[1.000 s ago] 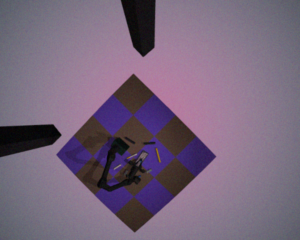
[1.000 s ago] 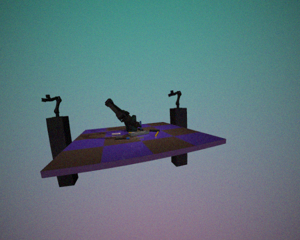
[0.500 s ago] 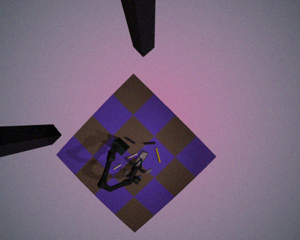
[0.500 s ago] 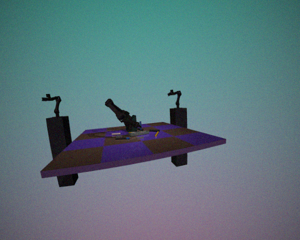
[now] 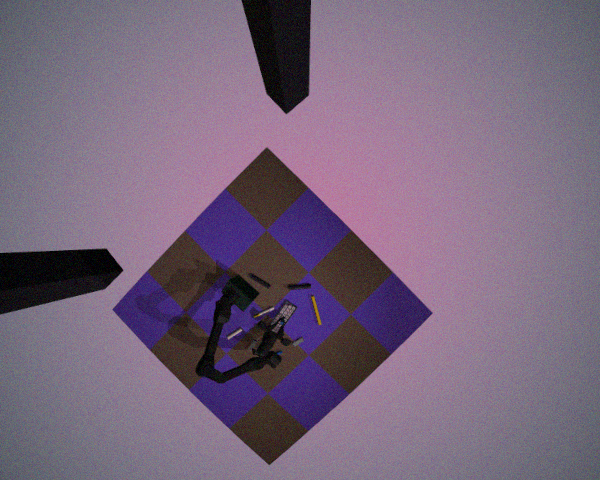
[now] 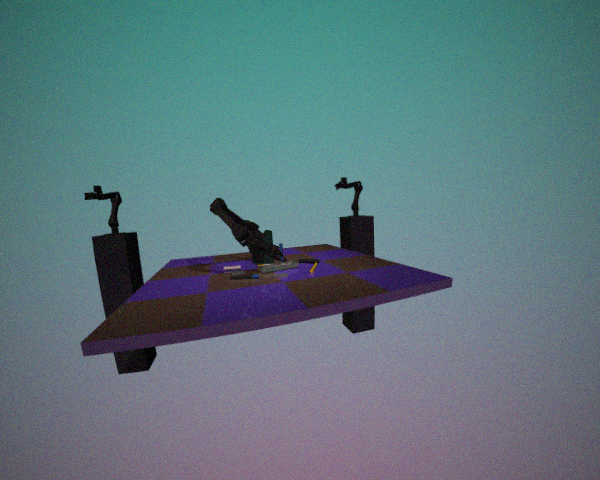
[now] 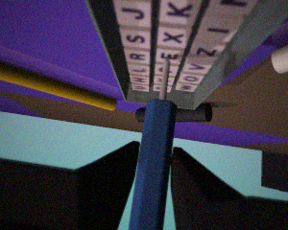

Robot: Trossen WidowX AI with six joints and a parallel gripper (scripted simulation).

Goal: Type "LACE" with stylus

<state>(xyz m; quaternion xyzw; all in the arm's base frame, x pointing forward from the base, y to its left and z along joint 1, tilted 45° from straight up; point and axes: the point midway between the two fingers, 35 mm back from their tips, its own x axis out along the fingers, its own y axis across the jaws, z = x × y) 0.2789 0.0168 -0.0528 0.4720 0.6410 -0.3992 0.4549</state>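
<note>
My gripper tip is now 60 mm above the e key. Also, from my gripper tip: grey block 160 mm ahead, 70 mm below, 40 mm to the right; blue stylus 10 mm below; white marker 90 mm behind, 80 mm to the right, 70 mm below.
</note>
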